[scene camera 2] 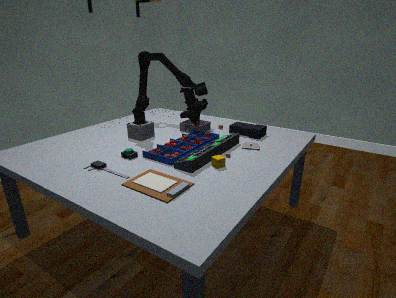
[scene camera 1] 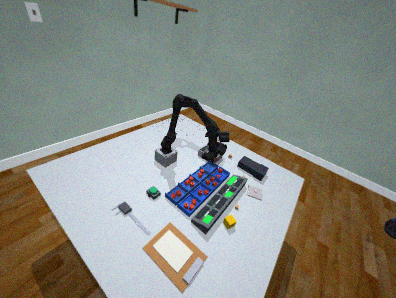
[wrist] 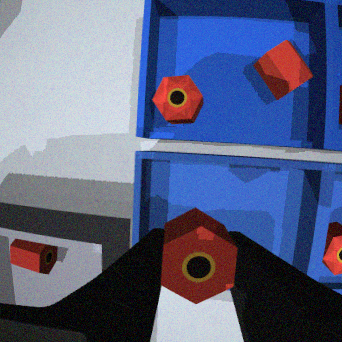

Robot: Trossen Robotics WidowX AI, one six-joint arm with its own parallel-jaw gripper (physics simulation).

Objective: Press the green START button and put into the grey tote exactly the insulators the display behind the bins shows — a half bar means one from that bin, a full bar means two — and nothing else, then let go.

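Note:
My gripper [scene camera 1: 214, 158] [scene camera 2: 197, 122] [wrist: 195, 240] is shut on a red hexagonal insulator [wrist: 196, 292]. In the wrist view it is over the near blue bin and the table beside it. The grey tote [scene camera 2: 187, 128] [wrist: 102, 230] stands beside the bins; one red insulator [wrist: 30, 255] lies on its side in it. The blue bins [scene camera 1: 174, 197] [scene camera 2: 159, 158] [wrist: 142, 75] hold red insulators; the far bin in the wrist view has one upright [wrist: 177, 112] and one tilted [wrist: 290, 60]. The dark display [scene camera 1: 200, 226] [scene camera 2: 186, 166] shows three green bars, too small to read surely. The green START button [scene camera 1: 153, 190] [scene camera 2: 129, 150] stands left of the bins.
A black box [scene camera 1: 253, 167] [scene camera 2: 247, 129] and a pale plate [scene camera 1: 255, 192] [scene camera 2: 251, 146] lie right of the display. A yellow cube [scene camera 1: 230, 221] [scene camera 2: 218, 161] is beside it. A clipboard [scene camera 1: 150, 248] [scene camera 2: 131, 185] and a caliper [scene camera 1: 124, 207] [scene camera 2: 98, 164] lie in front.

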